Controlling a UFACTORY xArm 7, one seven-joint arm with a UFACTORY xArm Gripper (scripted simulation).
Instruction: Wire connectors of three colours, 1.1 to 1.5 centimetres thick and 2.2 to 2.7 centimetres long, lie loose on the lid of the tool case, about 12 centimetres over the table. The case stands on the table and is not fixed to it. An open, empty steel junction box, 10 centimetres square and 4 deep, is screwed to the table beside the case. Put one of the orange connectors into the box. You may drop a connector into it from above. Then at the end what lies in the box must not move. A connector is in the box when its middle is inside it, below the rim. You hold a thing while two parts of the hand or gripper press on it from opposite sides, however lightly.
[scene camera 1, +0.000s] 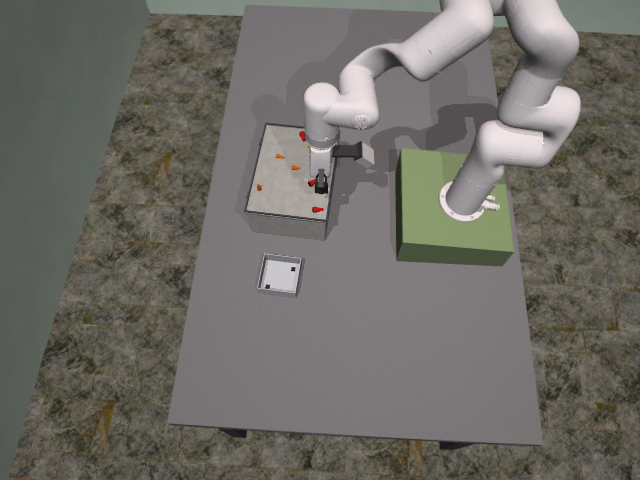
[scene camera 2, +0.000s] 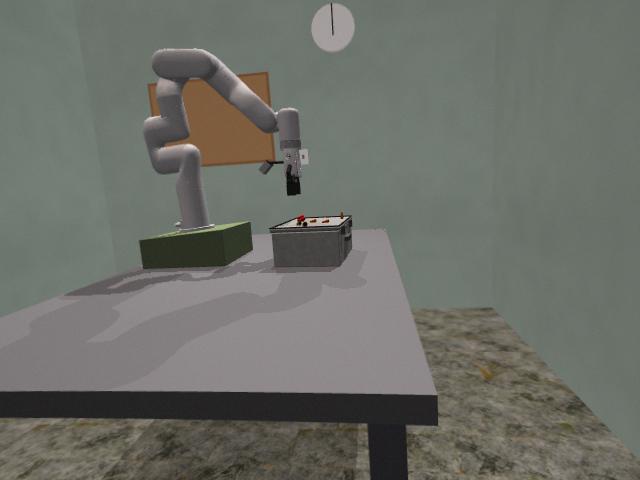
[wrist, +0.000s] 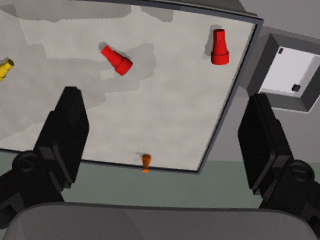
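Scene camera 1 shows a tool case (scene camera 1: 283, 207). Visible from scene camera 2: the case (scene camera 2: 318, 244) and my gripper (scene camera 2: 294, 194). The wrist view shows the case (wrist: 171, 104) together with my gripper (wrist: 164, 109).
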